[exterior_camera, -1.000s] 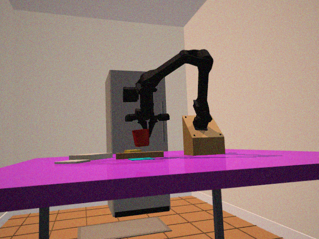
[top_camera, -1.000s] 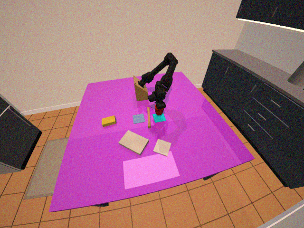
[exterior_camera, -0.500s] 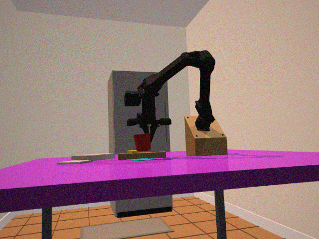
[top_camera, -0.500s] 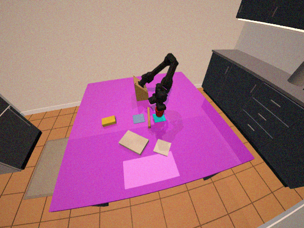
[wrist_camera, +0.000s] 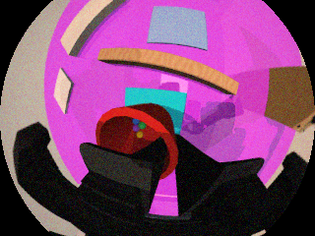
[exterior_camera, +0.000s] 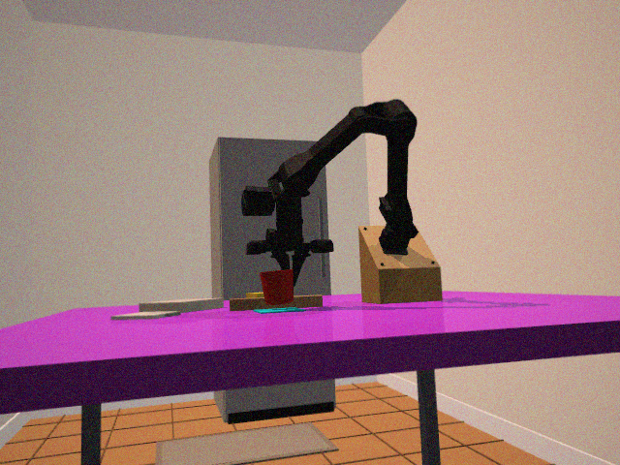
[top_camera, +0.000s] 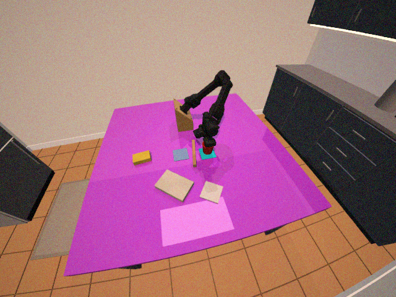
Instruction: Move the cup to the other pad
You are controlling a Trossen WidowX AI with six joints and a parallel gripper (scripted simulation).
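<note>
Right now the red cup is 30 mm ahead of my gripper tip. From my gripper tip the other things lie so: wooden bar: 80 mm to the right, 50 mm below, 20 mm ahead; yellow block: 420 mm to the right, 40 mm below, 30 mm ahead; blue-grey pad: 170 mm to the right, 60 mm below, 20 mm ahead.
</note>
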